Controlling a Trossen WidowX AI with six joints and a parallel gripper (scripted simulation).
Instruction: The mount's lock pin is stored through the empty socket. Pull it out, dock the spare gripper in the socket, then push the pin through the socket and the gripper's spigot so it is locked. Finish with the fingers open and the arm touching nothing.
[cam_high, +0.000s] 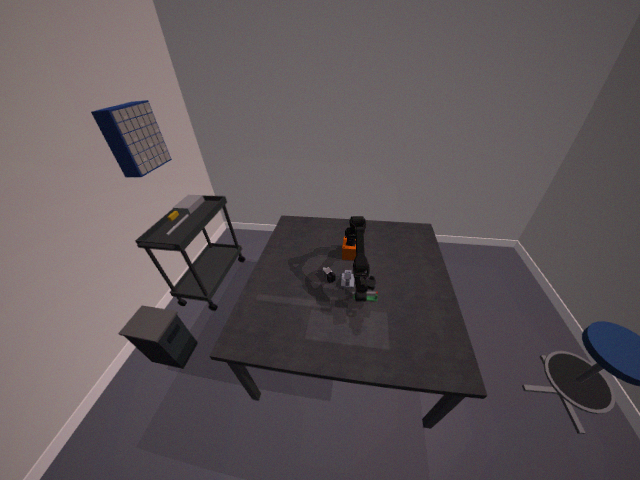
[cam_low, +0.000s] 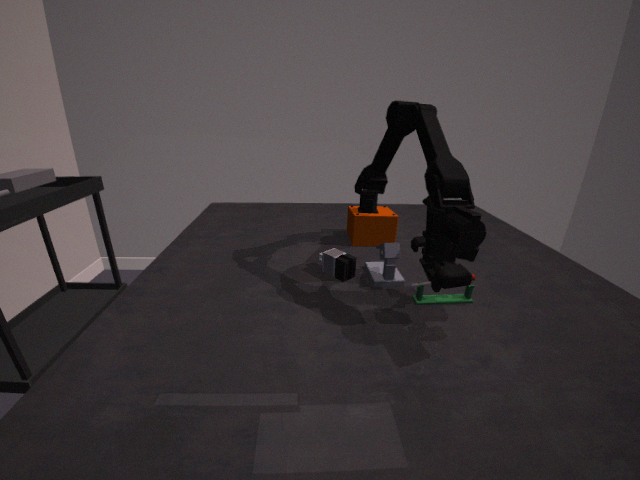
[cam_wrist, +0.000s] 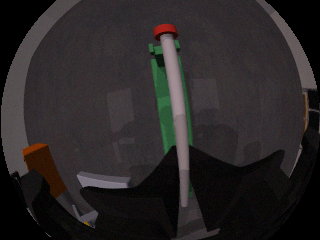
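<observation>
My gripper tip is 20 mm to the right of the green cradle. Round my gripper tip: grey mount (100 mm behind, 100 mm to the right, 20 mm above); then spare gripper (120 mm behind, 240 mm to the right).
</observation>
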